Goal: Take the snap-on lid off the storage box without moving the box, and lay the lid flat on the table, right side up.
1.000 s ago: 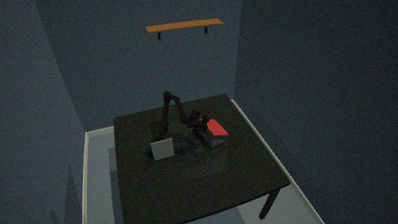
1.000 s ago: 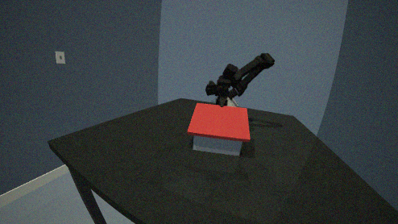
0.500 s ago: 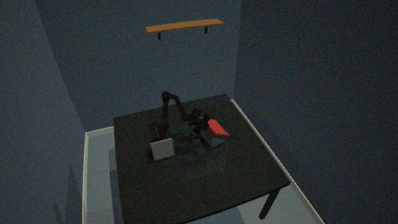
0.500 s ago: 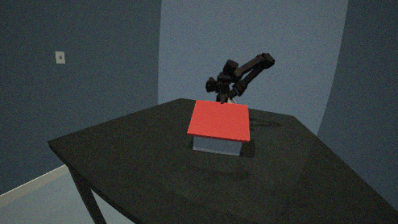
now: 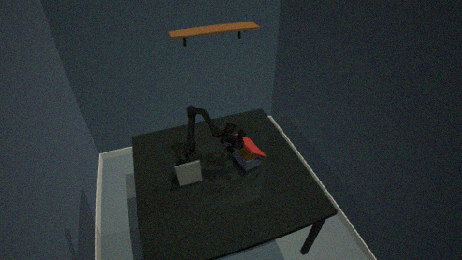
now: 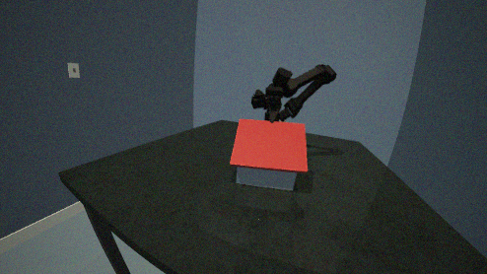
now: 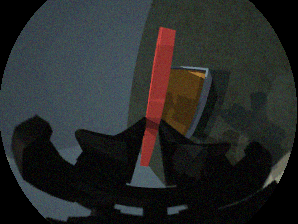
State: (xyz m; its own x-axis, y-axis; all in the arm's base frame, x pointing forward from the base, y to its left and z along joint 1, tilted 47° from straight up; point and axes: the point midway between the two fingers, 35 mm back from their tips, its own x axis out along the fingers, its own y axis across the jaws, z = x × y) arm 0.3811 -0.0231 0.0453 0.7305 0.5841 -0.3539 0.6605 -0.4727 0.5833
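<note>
Right now the lid is 6 cm ahead of my gripper tip, 5 cm below it and 1 cm to the left of it. Also, from my gripper tip: storage box (14 cm below, 3 cm ahead, 1 cm to the left).
</note>
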